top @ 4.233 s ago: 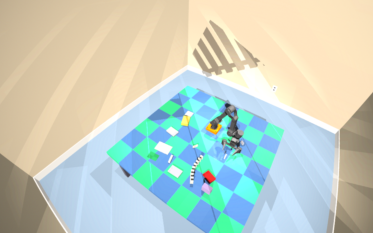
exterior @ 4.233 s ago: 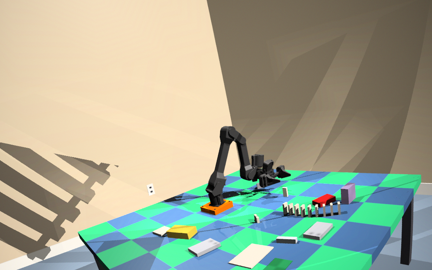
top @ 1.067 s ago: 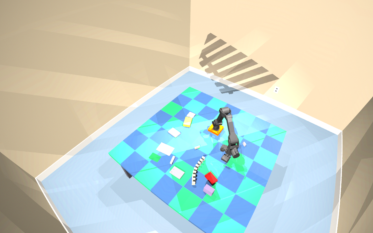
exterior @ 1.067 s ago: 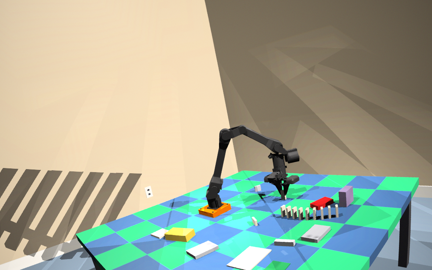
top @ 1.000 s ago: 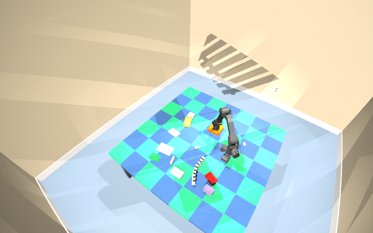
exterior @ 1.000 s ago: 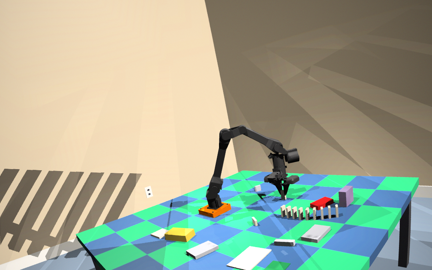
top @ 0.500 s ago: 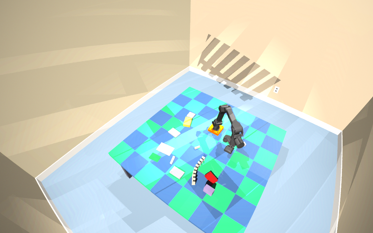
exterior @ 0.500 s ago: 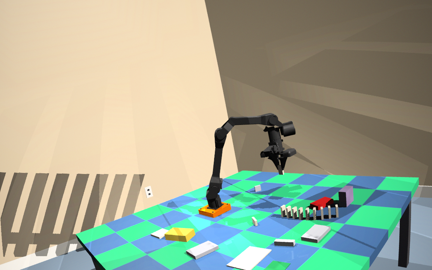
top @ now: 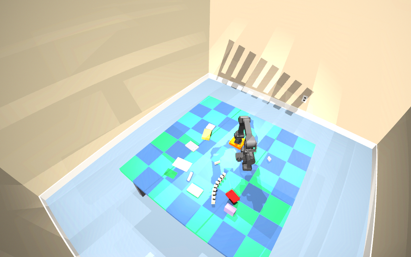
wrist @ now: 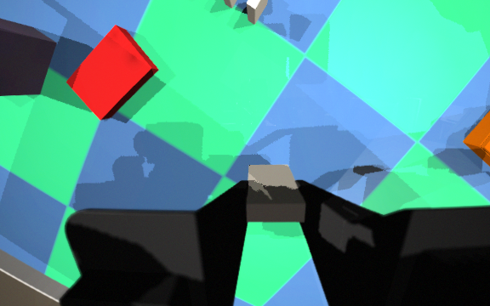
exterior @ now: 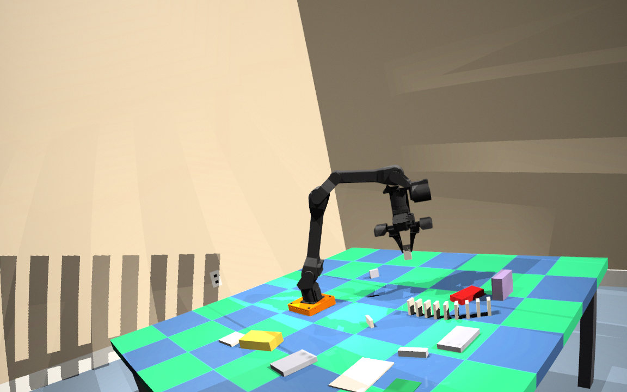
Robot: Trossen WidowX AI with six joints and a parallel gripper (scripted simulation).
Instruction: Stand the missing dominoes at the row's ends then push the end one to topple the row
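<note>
The grey bar is 190 mm ahead of my gripper tip, 360 mm to the right of it and 150 mm below it. From my gripper tip the other things lie so: red block: 200 mm ahead, 10 mm to the left, 150 mm below; small dark block: 260 mm behind, 170 mm to the left, 140 mm below; lilac block: 310 mm ahead, 30 mm to the left, 120 mm below.
</note>
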